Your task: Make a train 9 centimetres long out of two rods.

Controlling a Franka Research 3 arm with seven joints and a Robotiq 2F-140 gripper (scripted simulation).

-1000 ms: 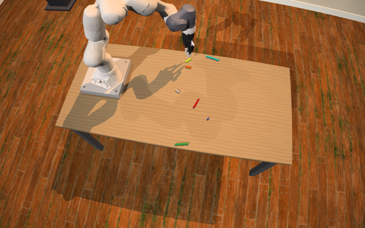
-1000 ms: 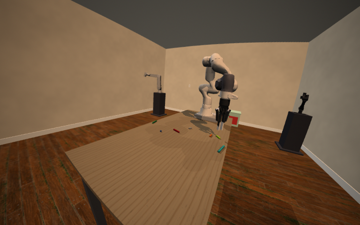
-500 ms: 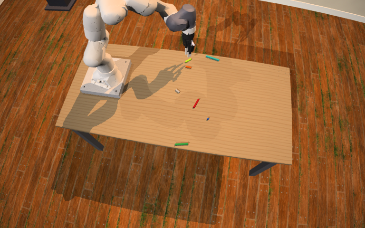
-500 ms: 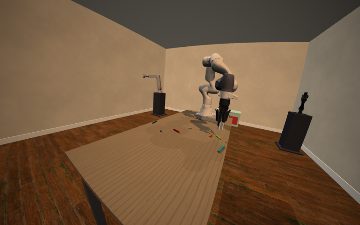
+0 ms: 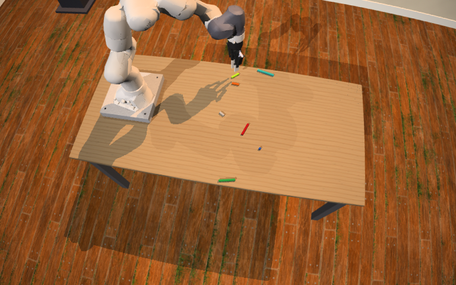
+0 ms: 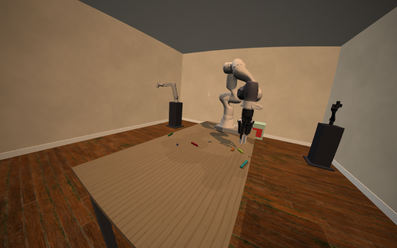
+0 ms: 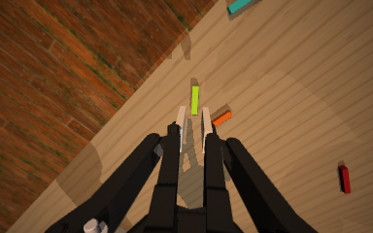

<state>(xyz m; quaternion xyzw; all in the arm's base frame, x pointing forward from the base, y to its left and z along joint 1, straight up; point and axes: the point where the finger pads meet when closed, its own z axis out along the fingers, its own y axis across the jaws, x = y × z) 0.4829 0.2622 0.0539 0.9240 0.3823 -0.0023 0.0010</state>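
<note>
The lime rod lies 10 cm below my hand. The rest, counted from my hand: grey rod (26 cm to the right, 10 cm below, 2 cm behind); then orange rod (10 cm below, 6 cm to the right, 1 cm ahead); then turquoise rod (17 cm ahead, 10 cm below, 6 cm to the left).
</note>
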